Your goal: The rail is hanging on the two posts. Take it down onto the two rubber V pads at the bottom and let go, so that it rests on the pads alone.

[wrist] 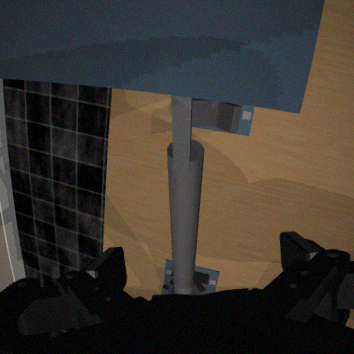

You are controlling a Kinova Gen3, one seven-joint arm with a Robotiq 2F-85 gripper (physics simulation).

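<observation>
The grey rail runs up and down the middle of the wrist view, with a thick round part and a narrower flat part at its far end. A large blue block hides that far end. A dark grey pad shows beside the narrow part, on a blue base. Dark V-like pieces show at the near end, partly behind the rail, on another blue base. I cannot tell which parts are the posts. My gripper is open and empty, its fingers apart on either side of the rail's line.
The blue block fills the top of the view and looks close to the camera. A black tiled strip lies at the left, with a pale grey edge beyond it. The wooden table top shows at the right.
</observation>
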